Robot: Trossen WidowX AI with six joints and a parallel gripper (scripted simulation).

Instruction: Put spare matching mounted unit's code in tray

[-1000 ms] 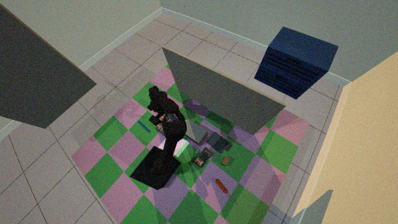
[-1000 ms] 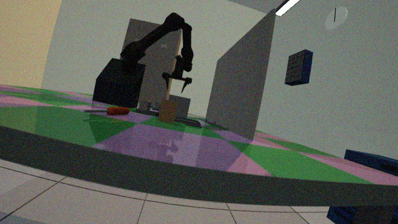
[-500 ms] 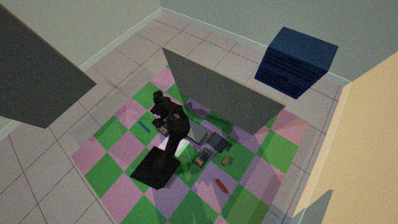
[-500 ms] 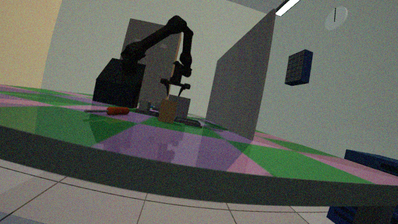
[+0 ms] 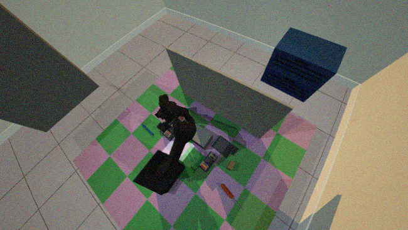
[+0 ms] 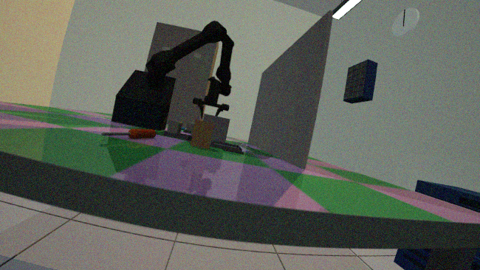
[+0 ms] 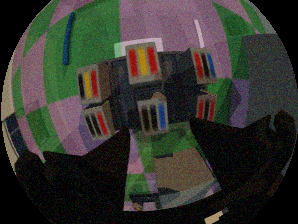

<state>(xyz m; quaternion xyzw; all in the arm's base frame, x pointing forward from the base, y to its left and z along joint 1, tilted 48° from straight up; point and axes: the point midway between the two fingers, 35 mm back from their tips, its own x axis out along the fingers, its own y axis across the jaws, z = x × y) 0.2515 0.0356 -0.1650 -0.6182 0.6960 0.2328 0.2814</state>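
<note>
My gripper tip is now 4 cm above the spare block. The rest, counted from my gripper tip: blue pen: 13 cm behind, 19 cm to the left, 8 cm below; mounted unit: 2 cm ahead, 19 cm to the right, 3 cm below; tall grey panel: 26 cm ahead, 22 cm to the right, 14 cm above.
</note>
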